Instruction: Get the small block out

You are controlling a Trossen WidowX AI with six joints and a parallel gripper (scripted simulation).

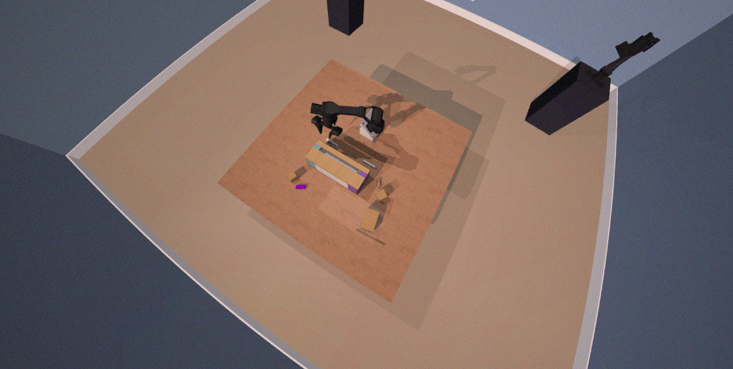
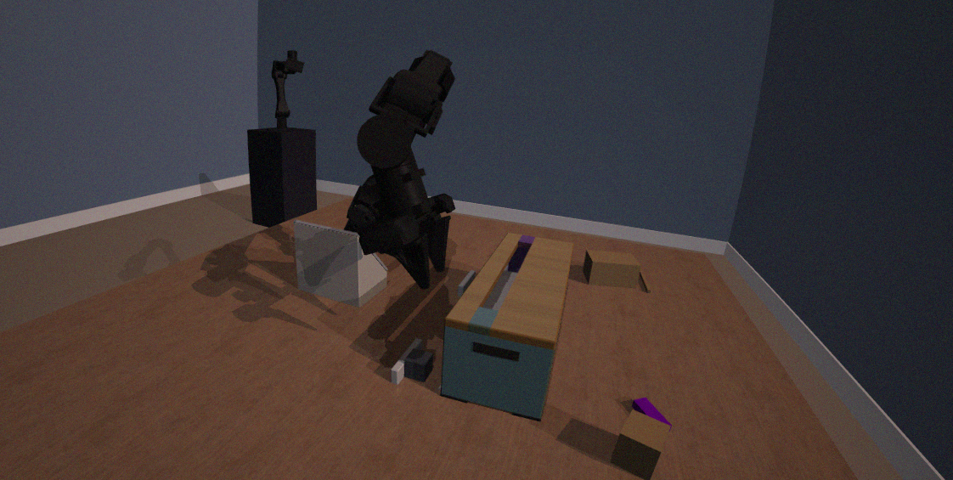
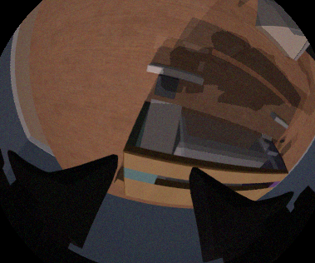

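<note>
My gripper tip is now 150 mm above the dark block and 20 mm past it. The rest, counted from my gripper tip: tan cube (300 mm ahead, 140 mm below, 50 mm to the right); flat tan box (510 mm to the left, 250 mm ahead, 130 mm below).
</note>
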